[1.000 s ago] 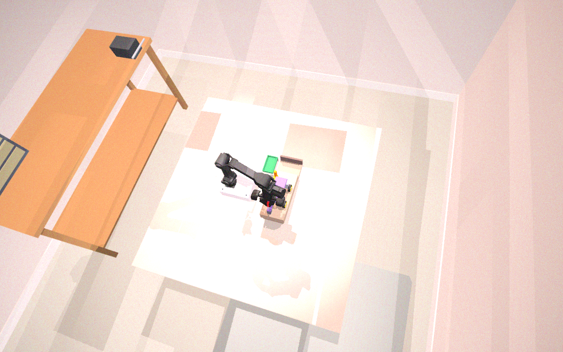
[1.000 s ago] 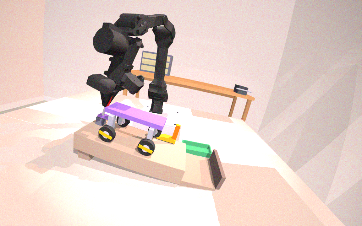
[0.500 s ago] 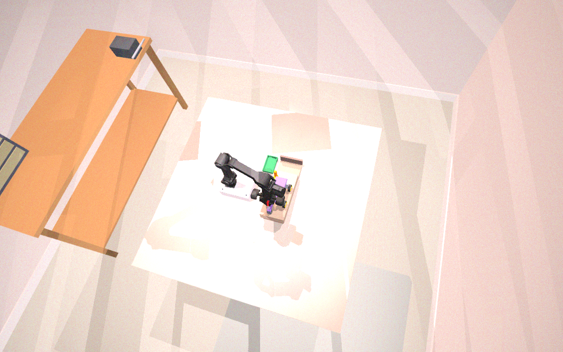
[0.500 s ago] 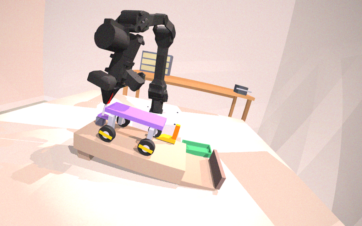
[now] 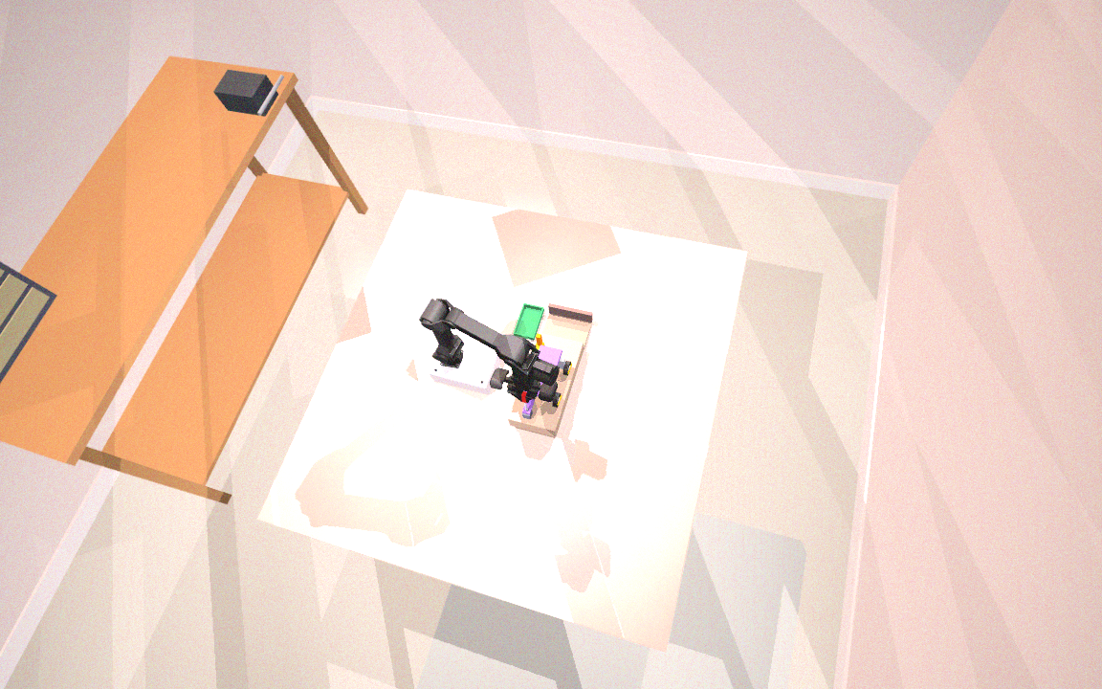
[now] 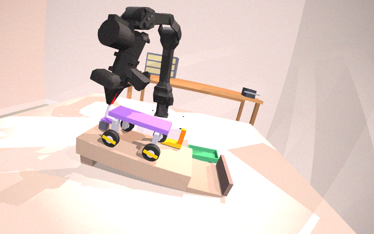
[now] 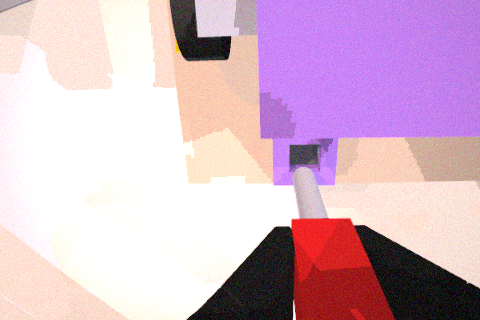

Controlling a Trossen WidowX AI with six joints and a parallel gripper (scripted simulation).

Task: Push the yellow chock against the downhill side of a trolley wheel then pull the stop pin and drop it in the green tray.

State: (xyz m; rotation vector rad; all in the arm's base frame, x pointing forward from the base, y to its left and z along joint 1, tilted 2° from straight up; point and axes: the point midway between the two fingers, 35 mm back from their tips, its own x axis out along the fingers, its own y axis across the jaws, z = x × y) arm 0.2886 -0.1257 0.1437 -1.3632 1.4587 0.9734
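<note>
The green tray is 33 cm to the left of my gripper tip, 18 cm below it and 8 cm behind it. Round my gripper tip: tan ramp 12 cm below, 11 cm to the left, 3 cm ahead; then trolley 10 cm to the left, 6 cm below, 3 cm ahead; then red-headed stop pin right at my gripper tip.
</note>
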